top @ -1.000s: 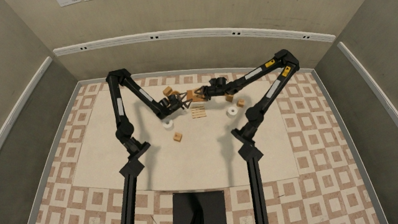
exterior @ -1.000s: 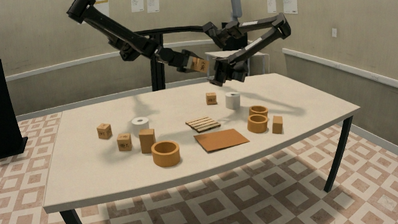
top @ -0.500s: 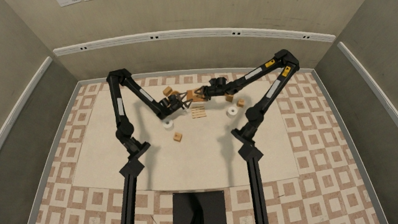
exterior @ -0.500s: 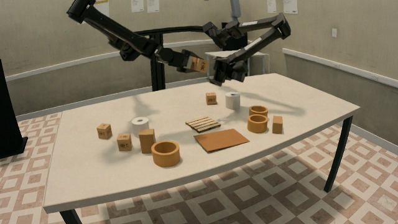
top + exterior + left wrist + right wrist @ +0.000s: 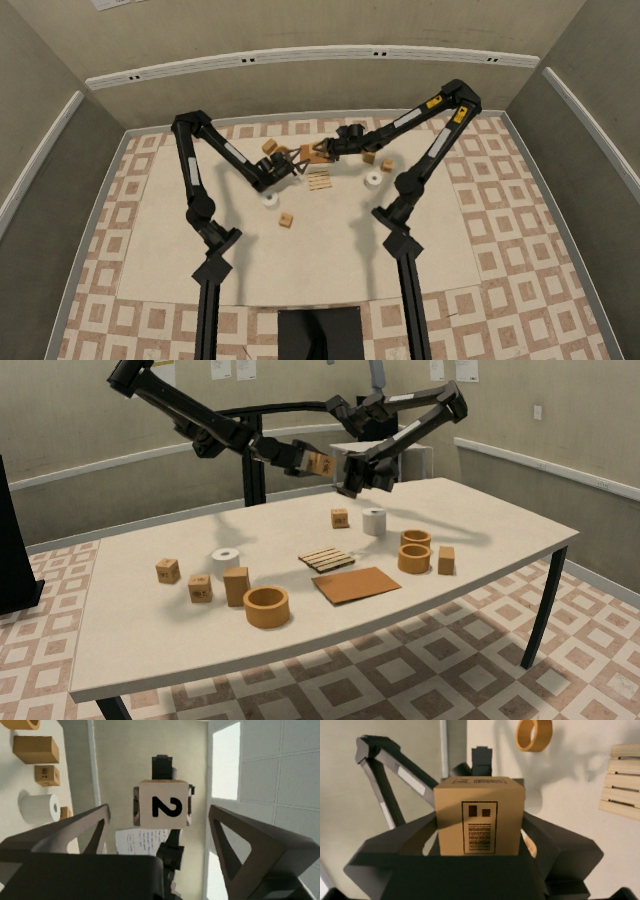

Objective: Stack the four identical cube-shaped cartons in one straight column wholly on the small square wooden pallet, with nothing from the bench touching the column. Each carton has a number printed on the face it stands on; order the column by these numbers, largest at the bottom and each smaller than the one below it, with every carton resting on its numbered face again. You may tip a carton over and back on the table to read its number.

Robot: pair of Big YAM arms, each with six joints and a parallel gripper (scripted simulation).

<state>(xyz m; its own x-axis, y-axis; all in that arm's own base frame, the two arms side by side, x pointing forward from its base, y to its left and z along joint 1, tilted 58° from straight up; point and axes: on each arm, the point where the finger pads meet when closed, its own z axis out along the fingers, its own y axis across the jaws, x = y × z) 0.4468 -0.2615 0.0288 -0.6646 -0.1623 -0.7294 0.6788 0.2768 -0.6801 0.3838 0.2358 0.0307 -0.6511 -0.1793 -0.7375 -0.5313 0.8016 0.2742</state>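
The plain box is 31 cm to the right of my right hand, 24 cm below it and 10 cm ahead of it. From my right hand the other things lie so: carton: right at my right hand.
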